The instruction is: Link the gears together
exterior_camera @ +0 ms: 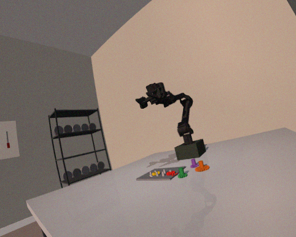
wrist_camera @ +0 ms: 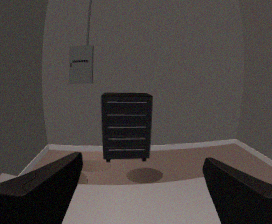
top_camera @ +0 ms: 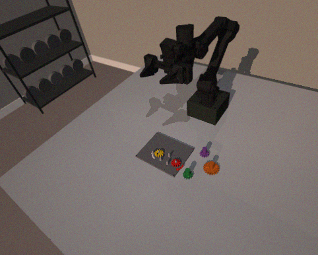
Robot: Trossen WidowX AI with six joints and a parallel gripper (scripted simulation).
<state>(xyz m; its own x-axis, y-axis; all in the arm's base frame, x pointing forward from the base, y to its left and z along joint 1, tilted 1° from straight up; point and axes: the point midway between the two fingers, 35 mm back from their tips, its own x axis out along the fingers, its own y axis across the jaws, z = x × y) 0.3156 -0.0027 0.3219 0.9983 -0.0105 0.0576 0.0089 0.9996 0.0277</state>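
Right now my gripper tip is 400 mm above the orange gear, 190 mm to the right of it and 80 mm past it. From my gripper tip the other things lie so: yellow gear: 400 mm below, 30 mm to the right, 10 mm behind; grey board: 410 mm below, 30 mm behind, 20 mm to the right; red gear: 400 mm below, 60 mm to the left, 10 mm behind.
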